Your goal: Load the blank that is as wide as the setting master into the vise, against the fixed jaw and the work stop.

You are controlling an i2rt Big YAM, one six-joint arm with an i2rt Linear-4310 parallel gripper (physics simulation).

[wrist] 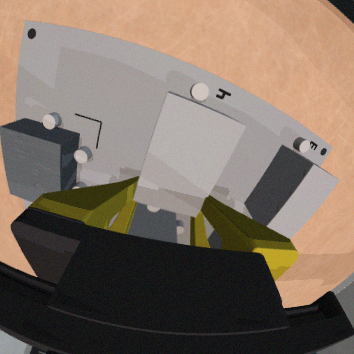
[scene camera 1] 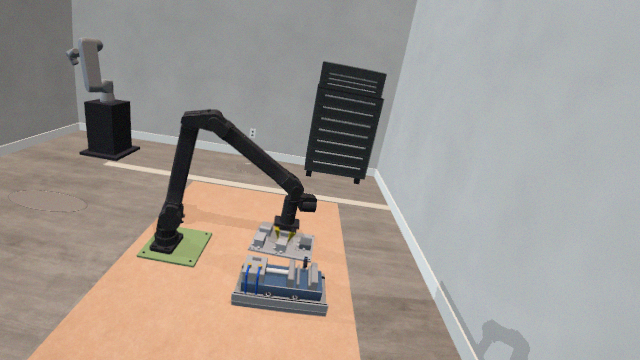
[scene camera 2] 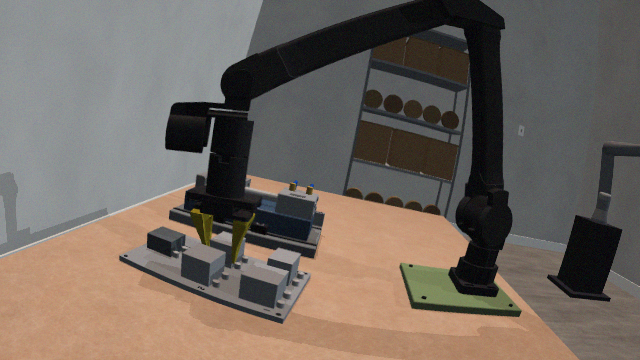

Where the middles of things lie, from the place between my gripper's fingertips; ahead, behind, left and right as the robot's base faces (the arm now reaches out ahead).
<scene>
My gripper is now 1 cm to the right of the grey fixture plate (scene camera 2: 168, 269) and 1 cm above it. Round my hand: vise bed (scene camera 2: 280, 224) 26 cm to the right, 3 cm ahead, 2 cm above; dark block (scene camera 2: 163, 240) 10 cm ahead, 1 cm to the left.
</scene>
